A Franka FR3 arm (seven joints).
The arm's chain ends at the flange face. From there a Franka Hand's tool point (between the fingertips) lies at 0.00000 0.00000 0.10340 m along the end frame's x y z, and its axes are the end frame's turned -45 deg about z.
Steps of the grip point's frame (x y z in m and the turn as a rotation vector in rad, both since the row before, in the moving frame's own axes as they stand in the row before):
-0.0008, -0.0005, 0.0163, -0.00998, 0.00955, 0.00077
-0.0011, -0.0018, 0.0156, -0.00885, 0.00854, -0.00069
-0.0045, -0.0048, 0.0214, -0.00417, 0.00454, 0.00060
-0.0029, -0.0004, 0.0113, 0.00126, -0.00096, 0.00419
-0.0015, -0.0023, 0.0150, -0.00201, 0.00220, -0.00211
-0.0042, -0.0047, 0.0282, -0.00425, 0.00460, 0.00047
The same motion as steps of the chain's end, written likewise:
-0.0023, 0.0002, 0.0163, -0.00030, 0.01381, 0.00077
-0.0033, -0.0005, 0.0156, -0.00022, 0.01230, -0.00069
-0.0072, -0.0002, 0.0214, 0.00026, 0.00616, 0.00060
-0.0022, 0.0018, 0.0113, 0.00021, -0.00157, 0.00419
-0.0030, -0.0006, 0.0150, 0.00013, 0.00298, -0.00211
-0.0069, -0.0003, 0.0282, 0.00025, 0.00626, 0.00047

